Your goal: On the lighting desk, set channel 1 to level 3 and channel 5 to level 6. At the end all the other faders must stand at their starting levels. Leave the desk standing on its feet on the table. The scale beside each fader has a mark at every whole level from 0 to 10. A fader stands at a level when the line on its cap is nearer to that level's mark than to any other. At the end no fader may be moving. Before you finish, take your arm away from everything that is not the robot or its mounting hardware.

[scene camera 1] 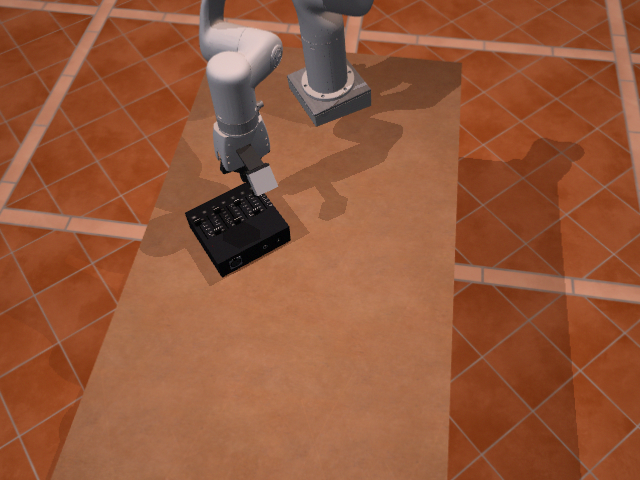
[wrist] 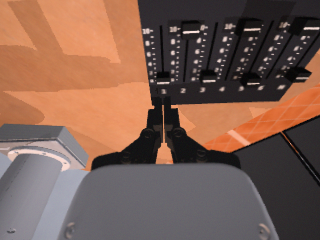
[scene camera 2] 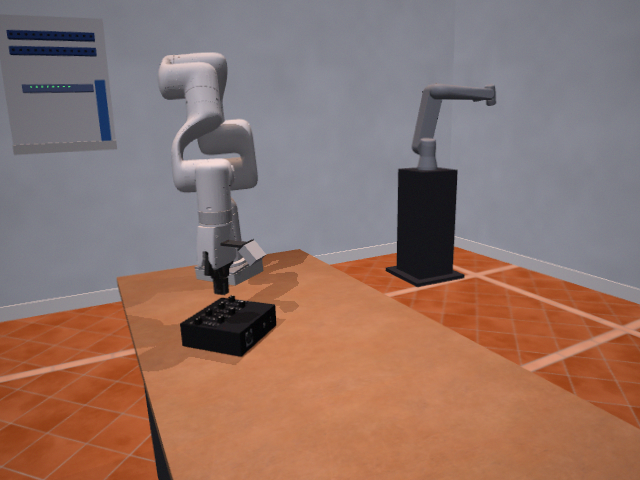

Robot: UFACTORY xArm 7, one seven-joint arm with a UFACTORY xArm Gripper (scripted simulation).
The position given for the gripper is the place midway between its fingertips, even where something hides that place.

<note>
In view: the gripper [scene camera 1: 249,180].
The gripper is seen too in the wrist view [wrist: 163,106] and in scene camera 2 [scene camera 2: 221,293].
</note>
